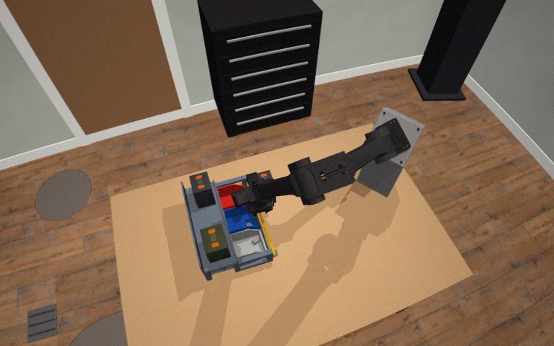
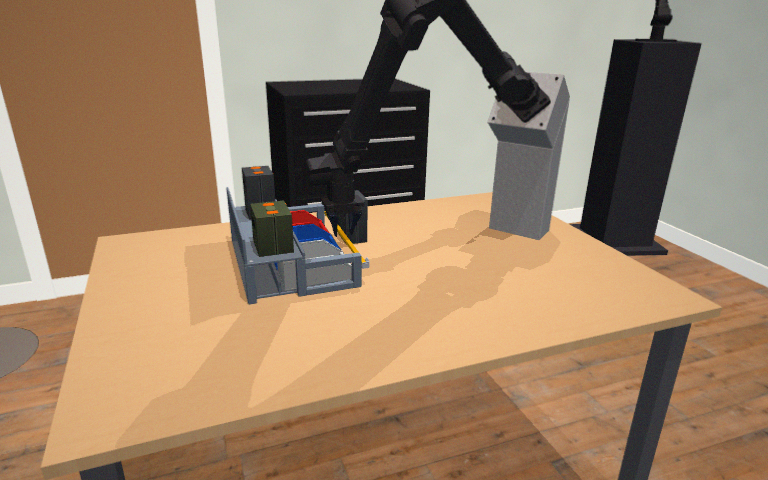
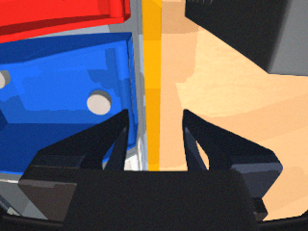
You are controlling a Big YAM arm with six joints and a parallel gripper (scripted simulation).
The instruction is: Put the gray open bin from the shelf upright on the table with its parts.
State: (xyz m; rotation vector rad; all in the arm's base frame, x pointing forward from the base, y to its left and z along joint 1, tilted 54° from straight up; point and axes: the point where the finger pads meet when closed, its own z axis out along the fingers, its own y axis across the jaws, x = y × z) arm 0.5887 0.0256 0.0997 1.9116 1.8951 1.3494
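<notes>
My gripper is now 10 mm above the yellow bar. The rest, counted from my hand: blue bin: 100 mm ahead, 30 mm to the left, 20 mm below; gray open bin: 130 mm to the left, 70 mm ahead, 20 mm below; red bin: 130 mm ahead, 80 mm to the right, 20 mm below.
</notes>
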